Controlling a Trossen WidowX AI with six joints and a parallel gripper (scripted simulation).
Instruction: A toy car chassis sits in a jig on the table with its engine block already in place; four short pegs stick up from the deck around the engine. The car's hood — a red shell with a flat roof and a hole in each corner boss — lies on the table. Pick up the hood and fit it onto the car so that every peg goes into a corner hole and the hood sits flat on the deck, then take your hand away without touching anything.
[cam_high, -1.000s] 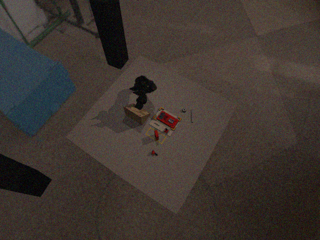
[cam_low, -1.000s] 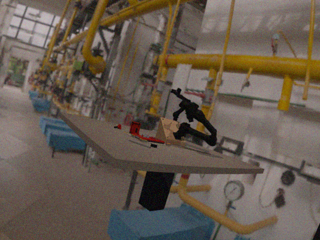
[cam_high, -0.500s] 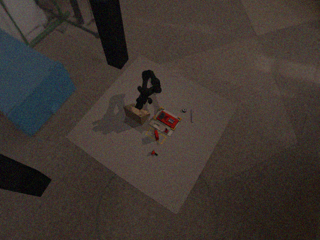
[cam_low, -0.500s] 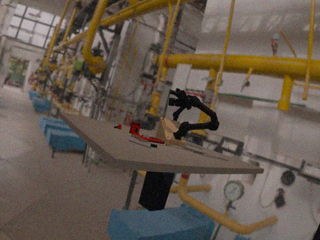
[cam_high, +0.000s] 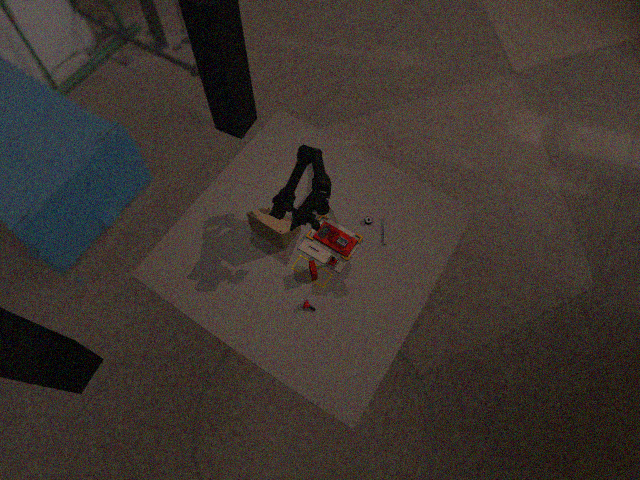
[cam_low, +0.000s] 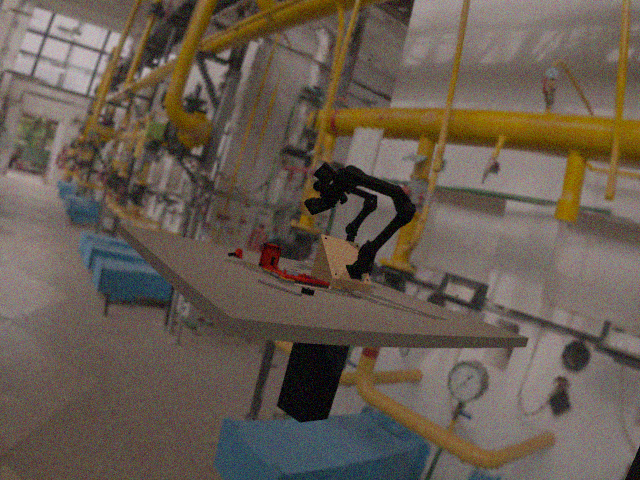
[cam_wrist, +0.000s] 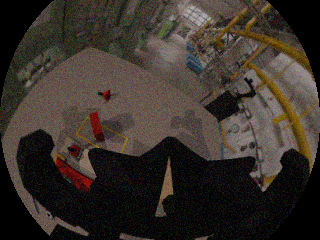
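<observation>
The red hood lies 220 mm below my gripper tip, 130 mm ahead of it and 50 mm to the right of it.
</observation>
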